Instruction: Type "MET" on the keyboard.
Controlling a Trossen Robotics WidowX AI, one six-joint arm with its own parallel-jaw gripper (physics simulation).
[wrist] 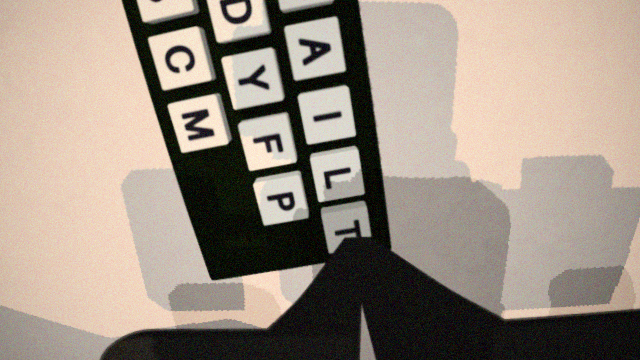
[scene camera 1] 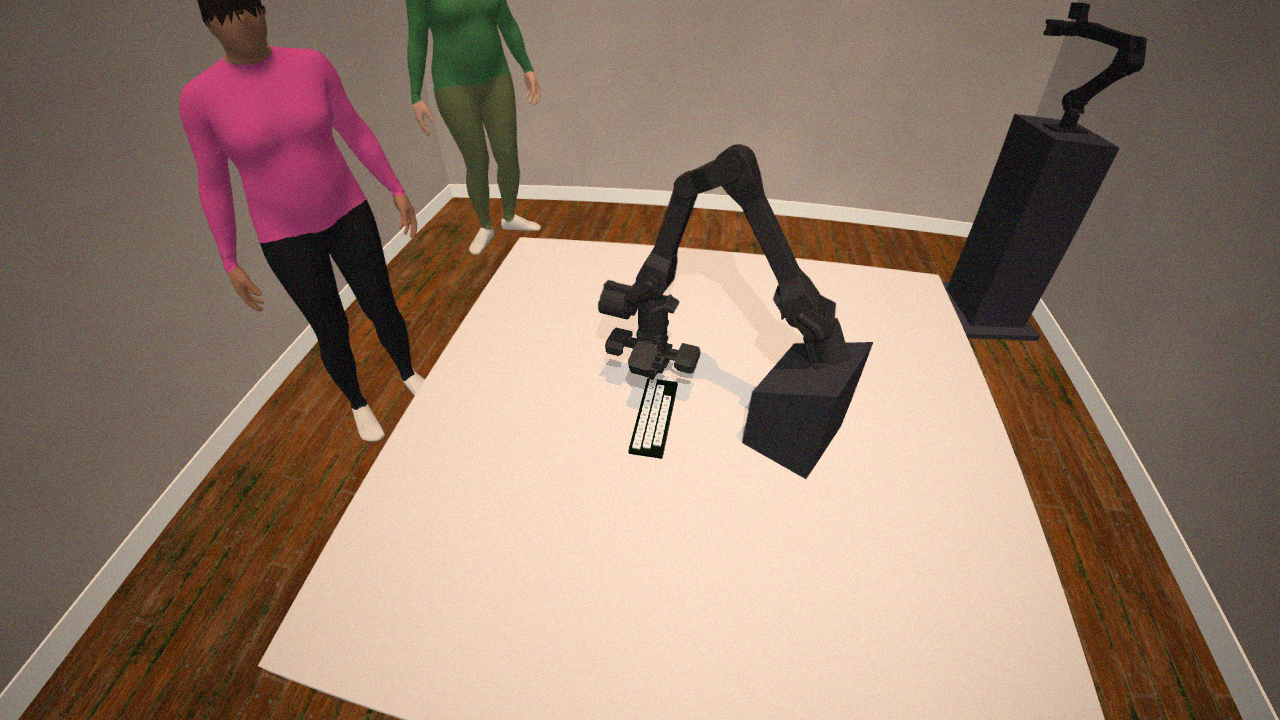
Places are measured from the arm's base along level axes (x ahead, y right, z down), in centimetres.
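Pixels of known places: gripper, fingertip midpoint: (wrist: 356, 250) (scene camera 1: 652, 378); arm's base, link origin: (scene camera 1: 830, 356).
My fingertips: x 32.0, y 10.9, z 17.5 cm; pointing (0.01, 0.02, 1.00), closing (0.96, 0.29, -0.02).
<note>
Ahead of a thing's pixels: the offset from my fingertips to its middle. Level surfaces: height alone.
The black keyboard {dx -0.7, dy -9.2, dz +1.3 cm} (scene camera 1: 669, 386) (wrist: 215, 220) with white letter keys lies flat on the white mat, in three rows. In the wrist view the M key {dx -3.2, dy -5.3, dz +0.7 cm} (wrist: 199, 123) is at the left, near the blank corner of the board, and the T key {dx -0.1, dy -0.5, dz +0.7 cm} (wrist: 345, 225) is at the near end of the right row, in shadow. No E key shows in the wrist view. My gripper (scene camera 1: 654, 376) (wrist: 356, 250) is shut and empty. Its joined tips cover the lower part of the T key in that view; whether they touch it is hard to tell.
The white mat {dz +2.2 cm} (scene camera 1: 626, 573) spreads under the keyboard. My arm's dark base block (scene camera 1: 796, 411) stands to the right of the keyboard. A person in pink (scene camera 1: 281, 143) stands at the mat's left edge, another in green (scene camera 1: 469, 44) behind. A pedestal (scene camera 1: 1029, 223) bears a second arm (scene camera 1: 1118, 62).
</note>
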